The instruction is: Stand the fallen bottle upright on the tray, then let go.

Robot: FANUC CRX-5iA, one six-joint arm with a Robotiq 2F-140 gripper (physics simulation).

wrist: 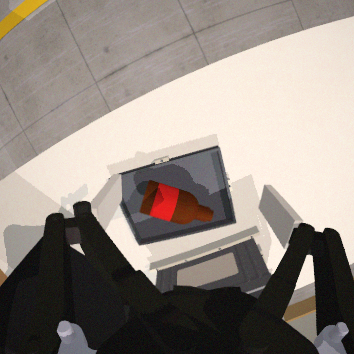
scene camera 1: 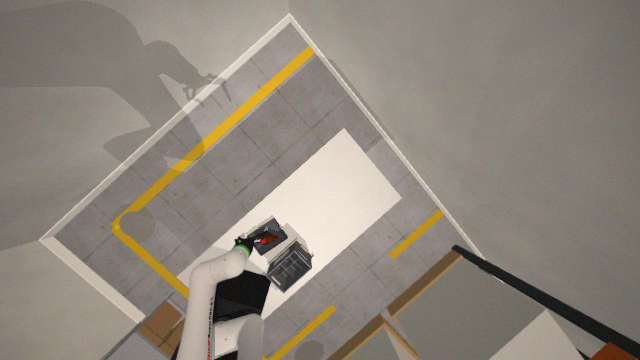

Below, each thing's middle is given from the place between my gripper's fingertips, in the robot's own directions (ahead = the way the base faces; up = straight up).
Labels:
I see my gripper 220 mm above the brown bottle (wrist: 160, 200), 120 mm to the left of it and 70 mm past it.

